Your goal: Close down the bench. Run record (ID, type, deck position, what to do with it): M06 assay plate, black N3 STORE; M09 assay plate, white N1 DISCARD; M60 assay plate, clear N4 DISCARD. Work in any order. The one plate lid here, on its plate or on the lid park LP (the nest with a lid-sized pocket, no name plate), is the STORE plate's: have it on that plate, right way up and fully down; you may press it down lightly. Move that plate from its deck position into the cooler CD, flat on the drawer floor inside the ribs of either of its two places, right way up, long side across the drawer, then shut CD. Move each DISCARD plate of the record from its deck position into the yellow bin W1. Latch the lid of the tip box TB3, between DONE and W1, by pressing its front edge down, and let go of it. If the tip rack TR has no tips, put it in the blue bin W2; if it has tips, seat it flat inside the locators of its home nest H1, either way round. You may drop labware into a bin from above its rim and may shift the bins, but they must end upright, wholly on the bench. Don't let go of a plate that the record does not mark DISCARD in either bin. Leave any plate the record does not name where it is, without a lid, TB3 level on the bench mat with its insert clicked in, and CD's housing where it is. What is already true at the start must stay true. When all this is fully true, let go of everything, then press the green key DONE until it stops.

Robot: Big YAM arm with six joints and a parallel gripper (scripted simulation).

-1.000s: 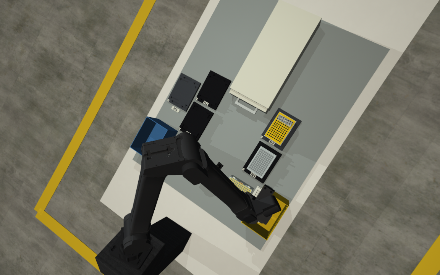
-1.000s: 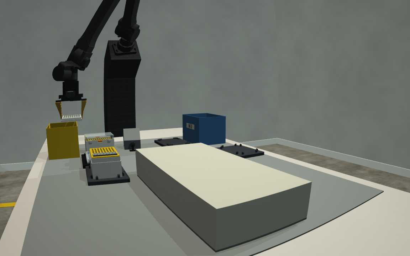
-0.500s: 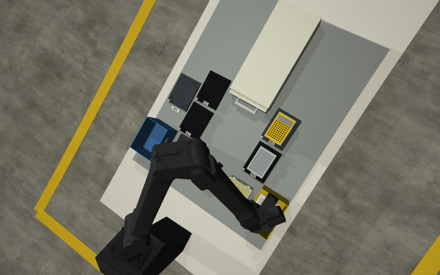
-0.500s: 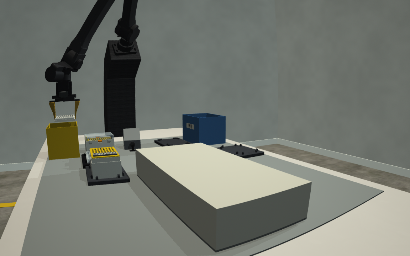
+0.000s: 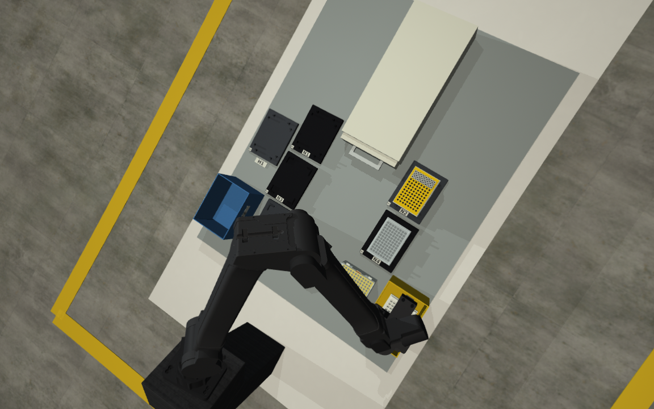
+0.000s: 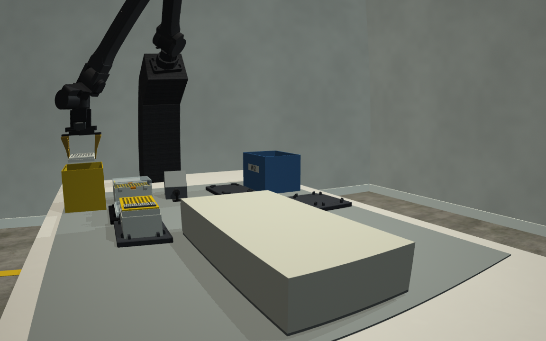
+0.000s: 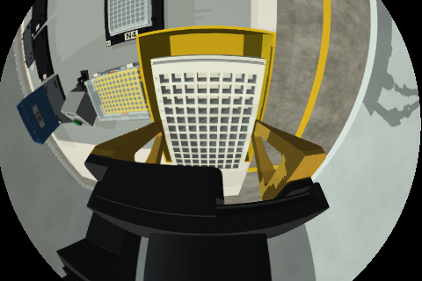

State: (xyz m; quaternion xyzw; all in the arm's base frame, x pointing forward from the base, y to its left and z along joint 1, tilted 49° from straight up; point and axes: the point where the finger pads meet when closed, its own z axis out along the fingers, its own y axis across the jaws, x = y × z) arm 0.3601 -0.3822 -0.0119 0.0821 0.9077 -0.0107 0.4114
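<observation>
The white plate lies right at my hand. Round my hand: tip box lid: 4 cm ahead, 15 cm to the left, 9 cm below; tip box TB3: 4 cm ahead, 15 cm to the left, 11 cm below; yellow bin W1: 11 cm below.
</observation>
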